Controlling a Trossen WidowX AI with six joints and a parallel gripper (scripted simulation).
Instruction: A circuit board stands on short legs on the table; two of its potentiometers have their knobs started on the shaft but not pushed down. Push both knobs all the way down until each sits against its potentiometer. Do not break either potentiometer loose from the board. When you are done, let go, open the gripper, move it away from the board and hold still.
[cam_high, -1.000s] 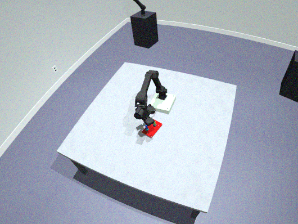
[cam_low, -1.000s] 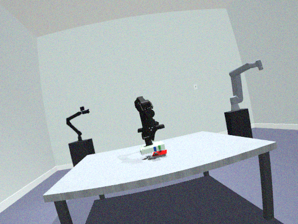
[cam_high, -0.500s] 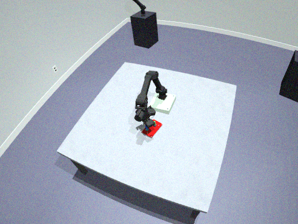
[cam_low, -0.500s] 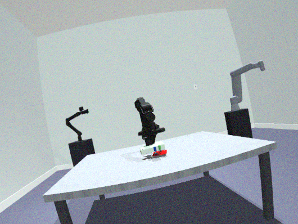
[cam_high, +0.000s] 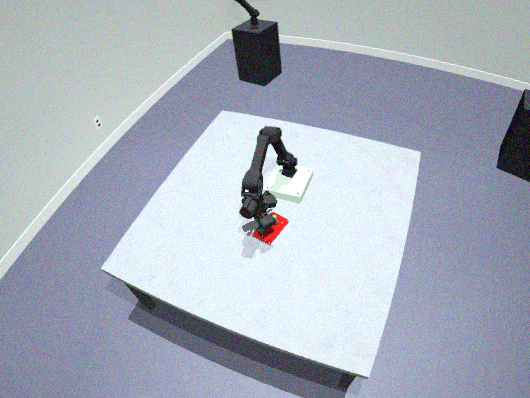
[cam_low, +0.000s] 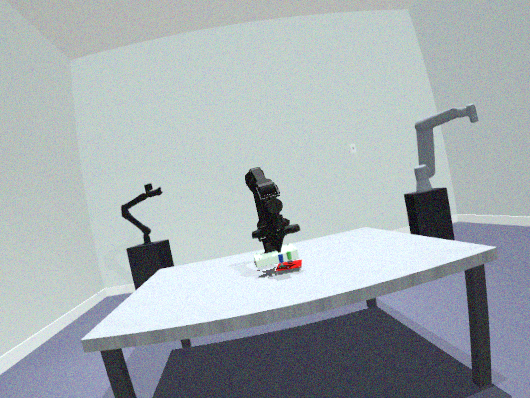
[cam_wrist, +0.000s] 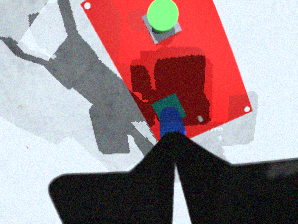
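Right now the blue knob is 20 mm below my gripper tip. From my gripper tip the other things lie so: green knob 70 mm behind, 30 mm to the left, 30 mm below.
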